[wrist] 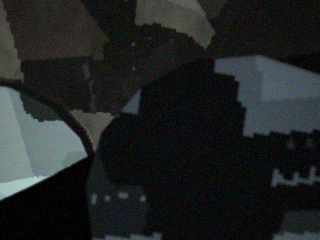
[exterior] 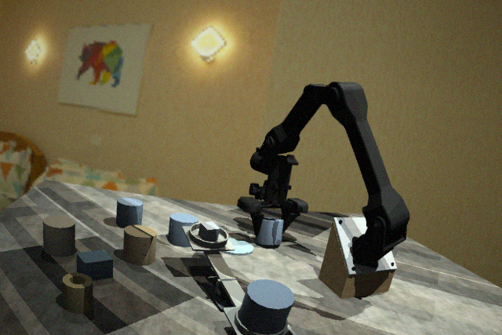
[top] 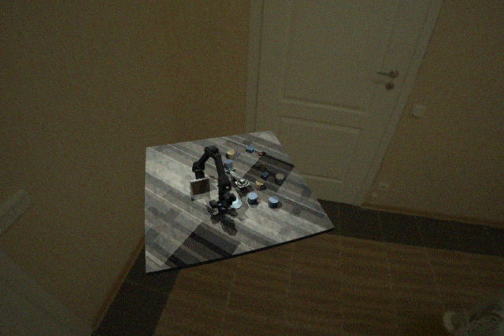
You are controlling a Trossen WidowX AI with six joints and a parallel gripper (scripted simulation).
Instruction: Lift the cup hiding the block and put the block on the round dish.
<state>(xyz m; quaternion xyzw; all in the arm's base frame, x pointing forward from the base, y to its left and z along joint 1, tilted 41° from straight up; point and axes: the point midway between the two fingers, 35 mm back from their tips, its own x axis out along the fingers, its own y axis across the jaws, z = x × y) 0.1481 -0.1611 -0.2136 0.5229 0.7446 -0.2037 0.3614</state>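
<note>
Right now my gripper tip is 20 cm to the right of the grey block, 17 cm short of it and 6 cm below it. Round my gripper tip: balance beam (32 cm to the left, 13 cm ahead, 1 cm above); pale round dish (9 cm ahead, 5 cm to the left, 2 cm below); balance (32 cm to the left, 13 cm ahead).
</note>
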